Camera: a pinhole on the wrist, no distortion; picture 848 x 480 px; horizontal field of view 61.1 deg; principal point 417.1 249.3 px. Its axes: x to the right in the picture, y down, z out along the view. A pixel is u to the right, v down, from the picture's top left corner.
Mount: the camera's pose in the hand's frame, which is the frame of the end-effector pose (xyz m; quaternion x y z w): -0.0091 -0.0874 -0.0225 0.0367 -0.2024 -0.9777 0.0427
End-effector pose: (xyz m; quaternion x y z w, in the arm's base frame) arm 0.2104 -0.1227 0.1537 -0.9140 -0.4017 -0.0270 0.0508
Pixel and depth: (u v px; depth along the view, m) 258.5 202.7 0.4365
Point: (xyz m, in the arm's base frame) 0.3325 -0.1269 -0.2192
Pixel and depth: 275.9 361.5 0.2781
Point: 0.2191 -0.0682 -0.0940
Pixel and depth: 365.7 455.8 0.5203
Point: 0.1973 -0.0587 -0.3579
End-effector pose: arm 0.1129 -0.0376 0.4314 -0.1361 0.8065 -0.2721 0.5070
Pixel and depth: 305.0 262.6 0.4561
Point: 0.4671 -0.0952 0.2270
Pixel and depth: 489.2 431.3 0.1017
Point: 0.1924 -0.1073 0.4655
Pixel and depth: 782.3 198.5 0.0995
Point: 0.1973 -0.0607 0.4882
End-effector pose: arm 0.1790 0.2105 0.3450 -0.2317 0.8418 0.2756 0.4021
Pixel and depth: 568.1 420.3 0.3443
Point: 0.4369 0.4120 0.2522
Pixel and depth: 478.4 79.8 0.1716
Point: 0.2578 0.3056 0.3212
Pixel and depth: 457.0 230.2 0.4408
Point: 0.3693 0.5364 0.2335
